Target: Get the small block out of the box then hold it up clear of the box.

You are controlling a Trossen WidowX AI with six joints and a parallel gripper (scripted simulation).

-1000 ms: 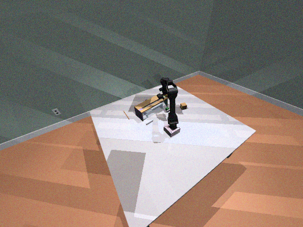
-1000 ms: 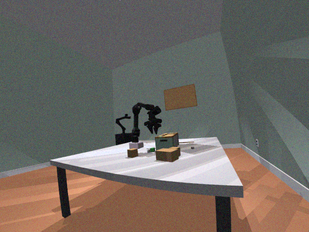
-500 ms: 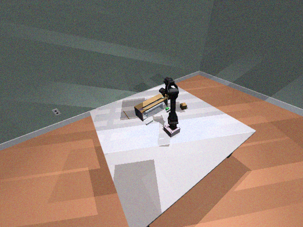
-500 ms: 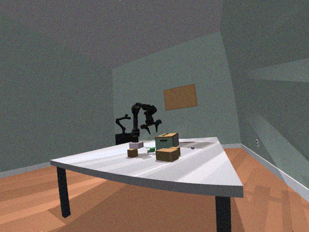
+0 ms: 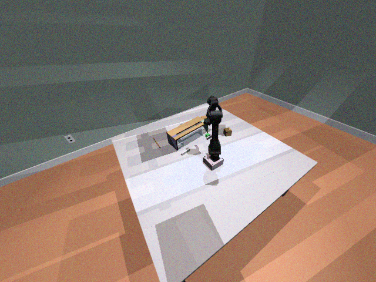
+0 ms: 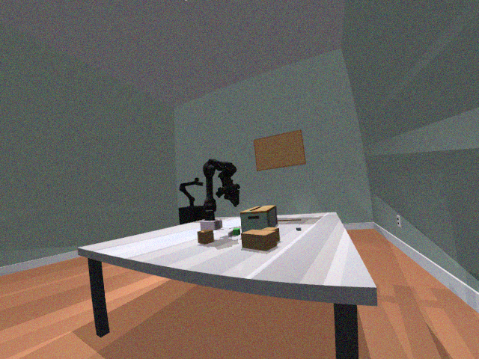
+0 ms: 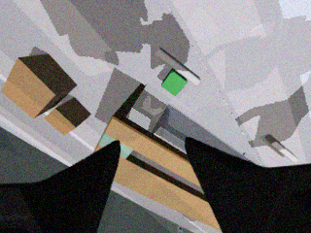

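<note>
The green block lies 20 mm behind my gripper tip and 150 mm below it. Also, from my gripper tip: clear-fronted box: 40 mm ahead, 150 mm to the left, 100 mm below; thin wooden stick: 180 mm ahead, 450 mm to the left, 160 mm below.
</note>
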